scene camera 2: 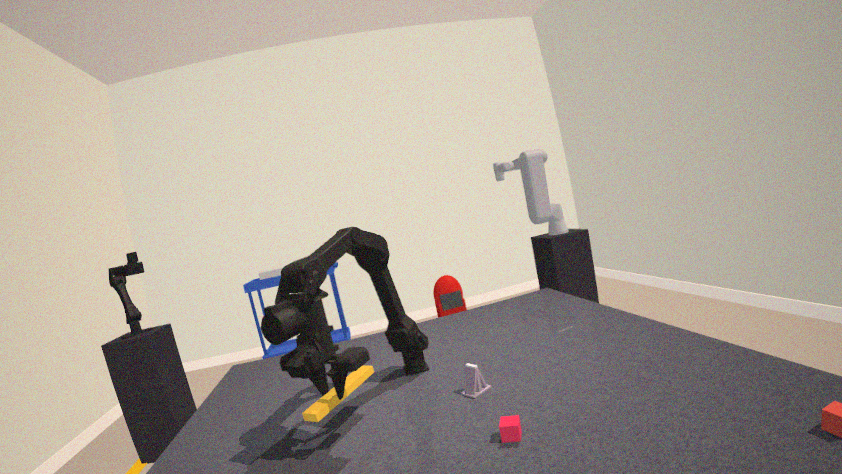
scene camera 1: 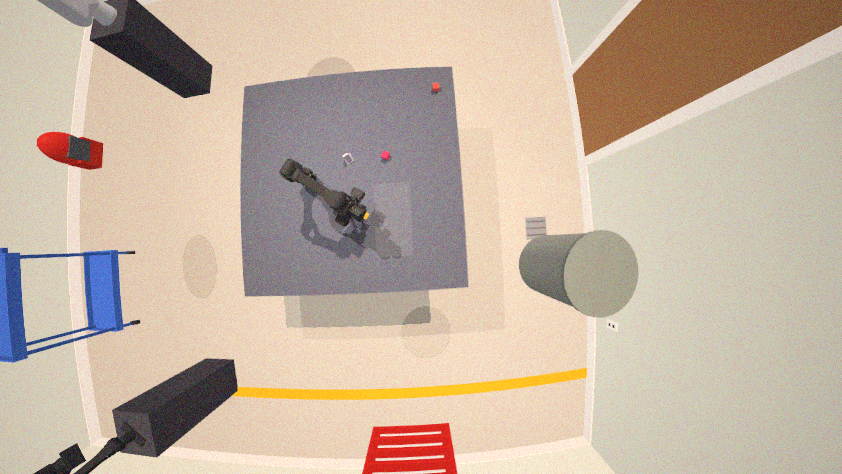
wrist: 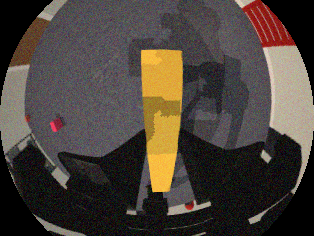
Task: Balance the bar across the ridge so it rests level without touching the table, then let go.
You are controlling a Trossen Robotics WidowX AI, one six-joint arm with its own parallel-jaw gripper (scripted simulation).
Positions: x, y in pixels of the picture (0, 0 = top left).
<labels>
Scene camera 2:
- gripper: 334, 398
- bar: 326, 404, held by the gripper
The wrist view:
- gripper: 161, 132
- bar: 161, 71
</labels>
